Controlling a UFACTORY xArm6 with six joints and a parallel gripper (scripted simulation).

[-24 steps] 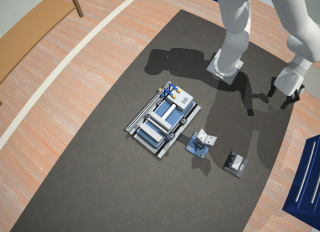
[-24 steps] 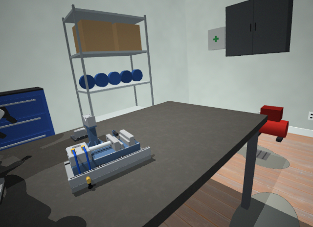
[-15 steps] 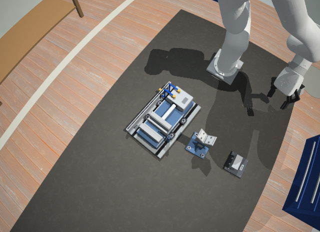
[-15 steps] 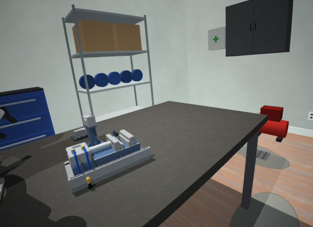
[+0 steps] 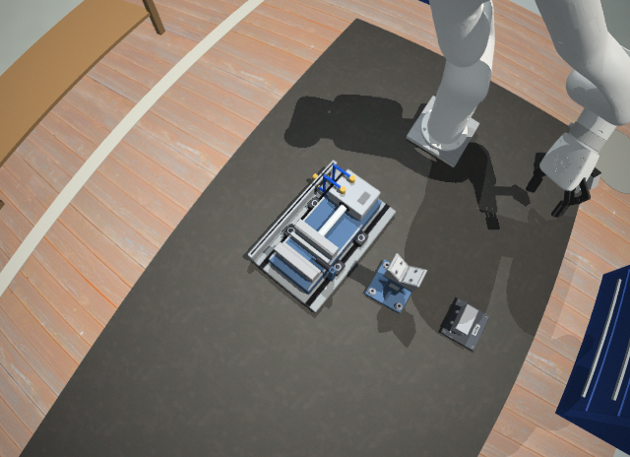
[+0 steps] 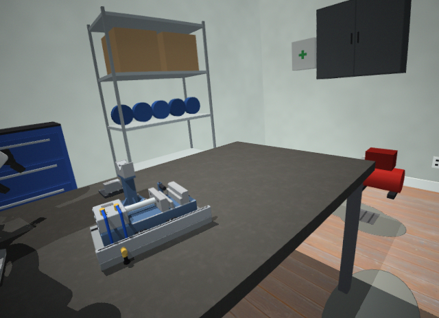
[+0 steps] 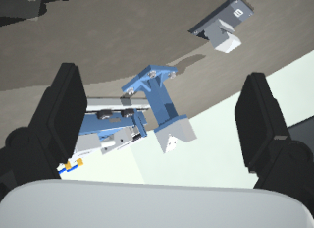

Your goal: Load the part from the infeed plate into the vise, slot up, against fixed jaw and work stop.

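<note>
The part is 30 cm ahead of my hand, 12 cm below it and 5 cm to the right of it. The rest, counted from my hand: white cylinder rod: 42 cm to the right, 23 cm ahead, 7 cm below; then air cylinder: 40 cm to the right, 15 cm ahead, 7 cm below; then infeed plate: 30 cm ahead, 14 cm below, 5 cm to the right.
</note>
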